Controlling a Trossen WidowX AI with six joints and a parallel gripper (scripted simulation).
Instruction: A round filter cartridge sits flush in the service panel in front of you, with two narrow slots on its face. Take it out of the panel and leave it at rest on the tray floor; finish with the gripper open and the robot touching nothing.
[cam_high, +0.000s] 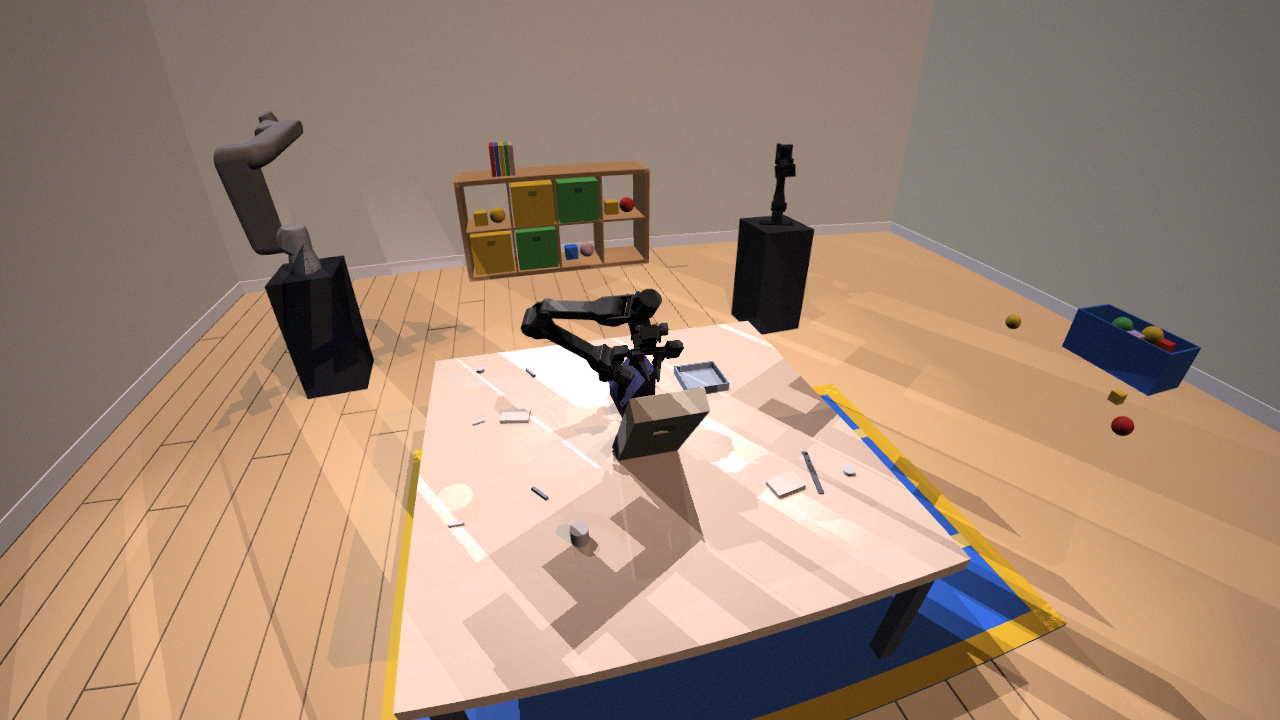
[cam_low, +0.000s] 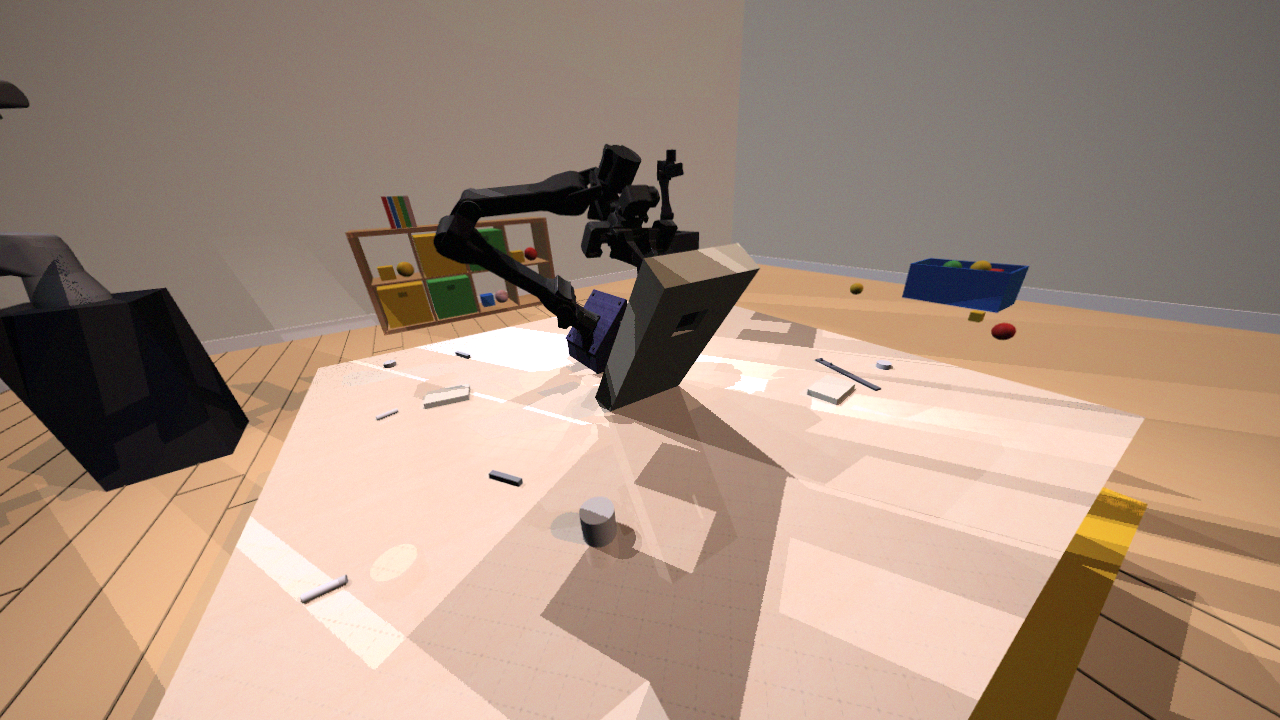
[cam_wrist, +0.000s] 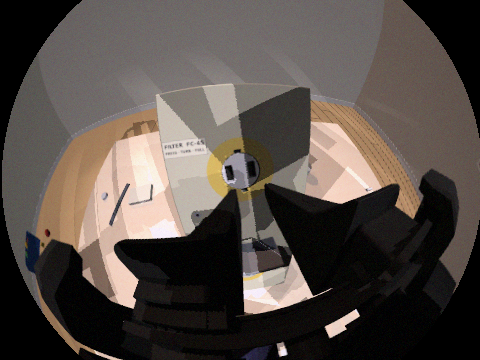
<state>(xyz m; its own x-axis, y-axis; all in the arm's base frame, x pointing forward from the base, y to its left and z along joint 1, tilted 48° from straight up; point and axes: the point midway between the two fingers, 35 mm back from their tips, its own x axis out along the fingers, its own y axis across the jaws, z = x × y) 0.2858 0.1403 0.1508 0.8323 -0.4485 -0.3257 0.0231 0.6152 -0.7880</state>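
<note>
My gripper tip is now 6 cm short of the round white filter cartridge and 5 cm above it. Round my gripper tip: service panel: 2 cm ahead, 13 cm below; then grey tray: 35 cm behind, 31 cm to the left, 28 cm below.
</note>
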